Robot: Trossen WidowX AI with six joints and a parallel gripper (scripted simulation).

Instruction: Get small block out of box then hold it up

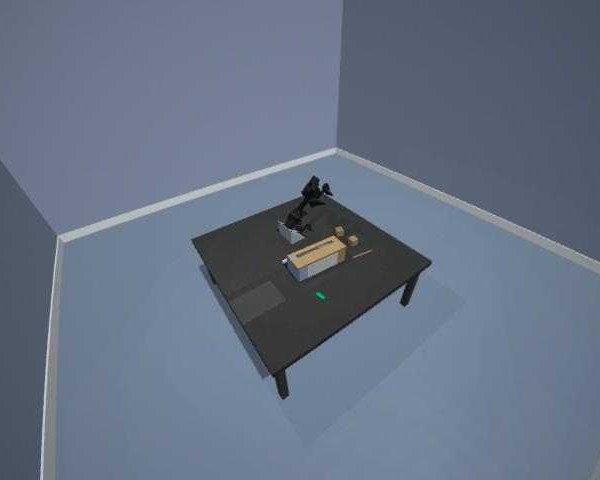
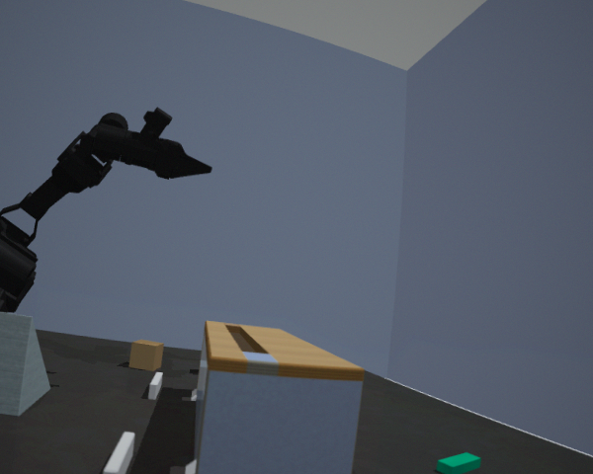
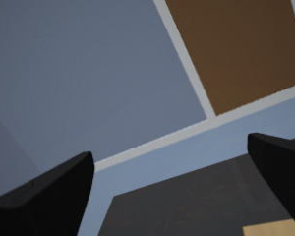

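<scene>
Right now the box is 60 mm ahead of my gripper tip, 170 mm to the right of it and 350 mm below it. The rest, counted from my gripper tip: thin stick: 220 mm ahead, 150 mm to the left, 410 mm below; then green block: 70 mm ahead, 200 mm to the right, 320 mm below.
</scene>
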